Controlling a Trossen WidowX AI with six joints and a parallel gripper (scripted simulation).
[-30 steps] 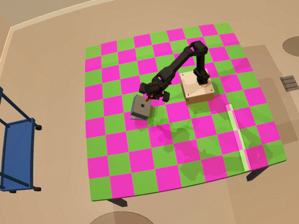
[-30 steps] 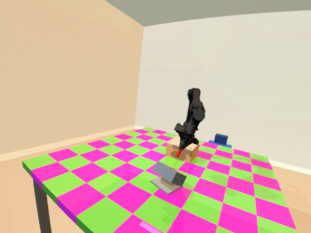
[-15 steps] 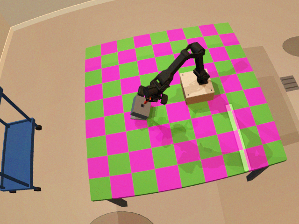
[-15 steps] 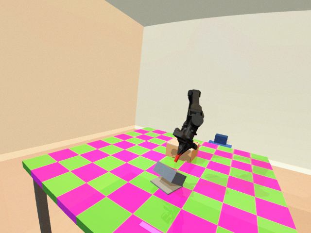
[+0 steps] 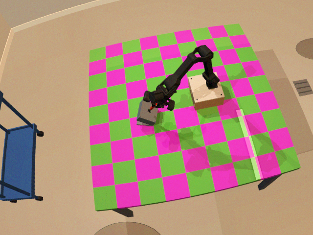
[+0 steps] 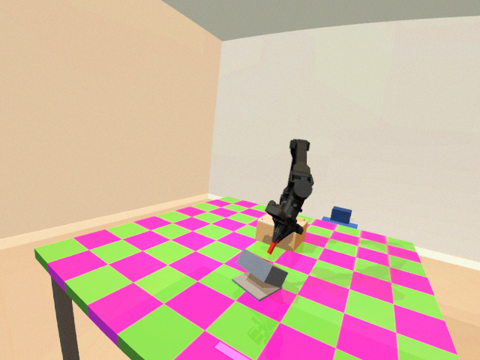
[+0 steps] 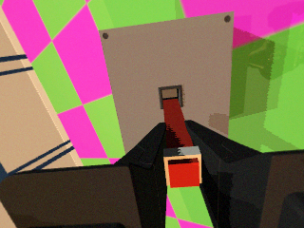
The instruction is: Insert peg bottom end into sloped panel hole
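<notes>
Now: the grey sloped panel 80 mm below my gripper tip, 50 mm ahead of it and 10 mm to the right of it. Also, from my gripper tip: red square peg: 10 mm behind, 10 mm above.
</notes>
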